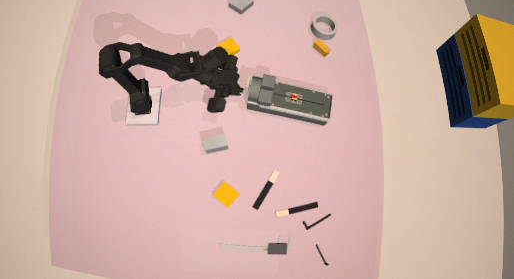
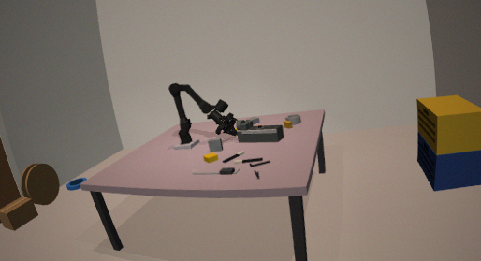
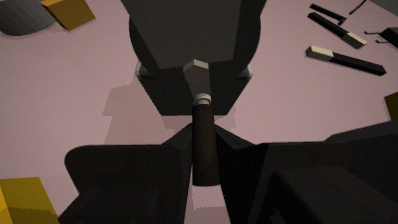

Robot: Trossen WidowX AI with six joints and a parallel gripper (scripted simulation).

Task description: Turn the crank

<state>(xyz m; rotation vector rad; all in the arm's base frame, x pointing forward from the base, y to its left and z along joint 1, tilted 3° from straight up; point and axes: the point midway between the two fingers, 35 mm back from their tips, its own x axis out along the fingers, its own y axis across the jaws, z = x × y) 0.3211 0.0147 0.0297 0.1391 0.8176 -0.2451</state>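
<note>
The dark crank handle lies 2 cm behind my gripper tip and 2 cm above it. The rest, counted from my gripper tip: orange block 30 cm ahead, 17 cm to the left, 2 cm below; red pointer 16 cm ahead, 4 cm to the right, 5 cm above.
</note>
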